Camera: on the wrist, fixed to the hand. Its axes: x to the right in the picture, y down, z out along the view.
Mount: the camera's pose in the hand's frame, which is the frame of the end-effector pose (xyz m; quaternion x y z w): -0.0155 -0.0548 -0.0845 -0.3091 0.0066 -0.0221 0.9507
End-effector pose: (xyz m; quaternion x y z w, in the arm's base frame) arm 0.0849 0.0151 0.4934 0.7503 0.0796 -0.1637 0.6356
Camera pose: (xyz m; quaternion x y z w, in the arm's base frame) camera 0.0647 0.1091 0.4596 0.5162 0.1471 -0.1401 0.8320
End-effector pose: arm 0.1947 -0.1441 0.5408 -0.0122 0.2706 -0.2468 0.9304
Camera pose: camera 0.1155 -0.1756 0.4850 -0.3036 0.3394 -0.1716 0.8736
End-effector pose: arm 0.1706 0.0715 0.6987 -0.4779 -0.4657 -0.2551 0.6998
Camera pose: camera 0.1544 -0.0291 0.6992 -0.6587 -0.3698 -0.4051 0.5150
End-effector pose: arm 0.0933 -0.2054 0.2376 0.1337 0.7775 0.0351 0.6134
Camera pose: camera 0.0061 -0.2527 0.2610 -0.0799 0.7354 0.2610 0.6202
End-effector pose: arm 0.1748 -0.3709 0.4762 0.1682 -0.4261 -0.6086 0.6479
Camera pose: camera 0.2050 -0.3930 0.3814 -0.0269 -0.2090 -0.7235 0.6573
